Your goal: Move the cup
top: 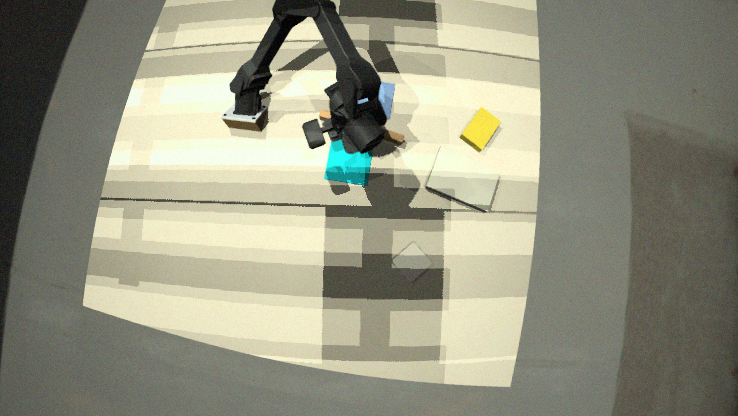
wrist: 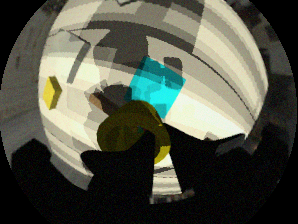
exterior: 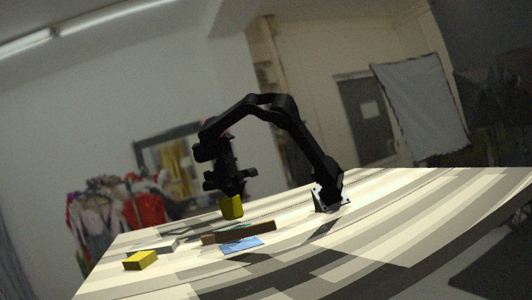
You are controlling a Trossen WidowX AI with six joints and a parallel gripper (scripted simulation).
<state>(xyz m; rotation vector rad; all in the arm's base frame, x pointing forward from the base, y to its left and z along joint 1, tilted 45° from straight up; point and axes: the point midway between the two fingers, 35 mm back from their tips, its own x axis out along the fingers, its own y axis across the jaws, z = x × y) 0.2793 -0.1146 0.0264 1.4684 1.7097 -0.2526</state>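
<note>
My gripper tip is 2 cm short of the teal pad, 4 cm to the left of it and 10 cm above it. The rest, counted from my gripper tip: blue pad 5 cm ahead, 15 cm to the left, 10 cm below; then cup 2 cm ahead, 1 cm to the left; then wooden bar 4 cm ahead, 5 cm to the left, 8 cm below.
</note>
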